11 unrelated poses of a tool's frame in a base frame.
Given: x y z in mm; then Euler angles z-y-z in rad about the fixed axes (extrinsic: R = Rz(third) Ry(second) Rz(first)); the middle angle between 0 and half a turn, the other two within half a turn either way.
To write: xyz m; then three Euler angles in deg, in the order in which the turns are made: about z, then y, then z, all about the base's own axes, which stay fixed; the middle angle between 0 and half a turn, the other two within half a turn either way. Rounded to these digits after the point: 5 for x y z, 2 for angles.
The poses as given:
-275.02 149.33 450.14 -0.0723 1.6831 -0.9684
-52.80 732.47 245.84 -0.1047 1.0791 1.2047
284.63 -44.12 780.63 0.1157 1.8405 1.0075
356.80 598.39 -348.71 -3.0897 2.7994 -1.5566
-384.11 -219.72 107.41 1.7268 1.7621 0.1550
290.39 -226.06 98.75 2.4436 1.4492 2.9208
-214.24 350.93 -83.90 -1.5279 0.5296 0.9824
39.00 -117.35 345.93 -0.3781 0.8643 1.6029
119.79 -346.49 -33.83 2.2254 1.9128 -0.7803
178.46 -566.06 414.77 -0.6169 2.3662 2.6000
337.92 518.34 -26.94 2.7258 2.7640 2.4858
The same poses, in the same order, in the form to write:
-0.27502 0.14933 0.45014 -4.14 96.43 -55.49
-0.05280 0.73247 0.24584 -6.00 61.83 69.02
0.28463 -0.04412 0.78063 6.63 105.45 57.73
0.35680 0.59839 -0.34871 -177.03 160.39 -89.19
-0.38411 -0.21972 0.10741 98.94 100.96 8.88
0.29039 -0.22606 0.09875 140.01 83.03 167.35
-0.21424 0.35093 -0.08390 -87.54 30.34 56.29
0.03900 -0.11735 0.34593 -21.66 49.52 91.84
0.11979 -0.34649 -0.03383 127.51 109.60 -44.71
0.17846 -0.56606 0.41477 -35.35 135.57 148.97
0.33792 0.51834 -0.02694 156.18 158.37 142.43

